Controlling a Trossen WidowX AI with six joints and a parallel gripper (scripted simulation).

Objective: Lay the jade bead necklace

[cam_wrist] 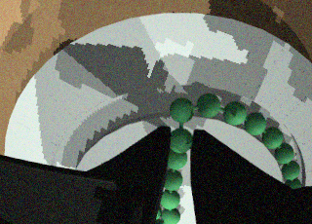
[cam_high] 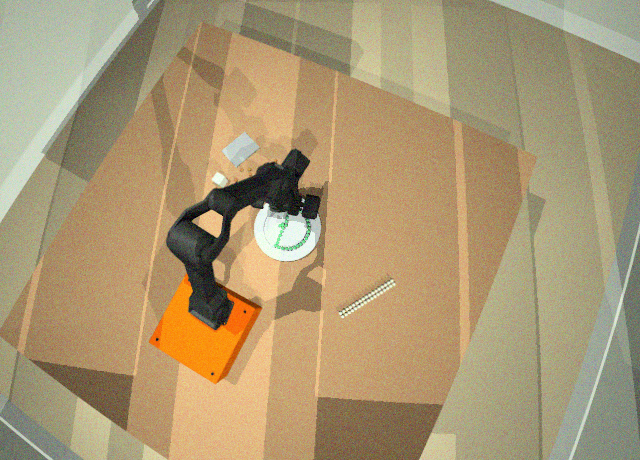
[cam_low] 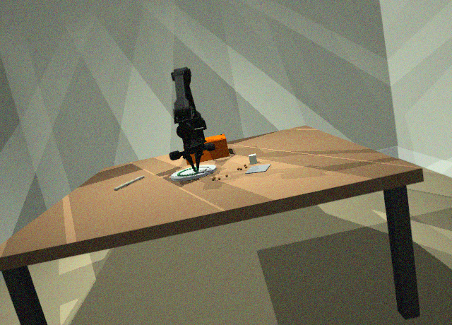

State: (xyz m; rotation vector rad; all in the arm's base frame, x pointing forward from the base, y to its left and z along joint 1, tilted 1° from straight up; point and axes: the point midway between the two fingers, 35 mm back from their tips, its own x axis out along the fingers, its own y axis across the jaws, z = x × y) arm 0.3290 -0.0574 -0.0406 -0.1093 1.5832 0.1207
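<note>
Right now my gripper tip is 50 mm past the round bead board, 10 mm to the left of it and 10 mm above it. Also, from my gripper tip: grey flat plate: 230 mm to the left, 140 mm ahead, 20 mm below; then small white cube: 240 mm to the left, 20 mm ahead.
</note>
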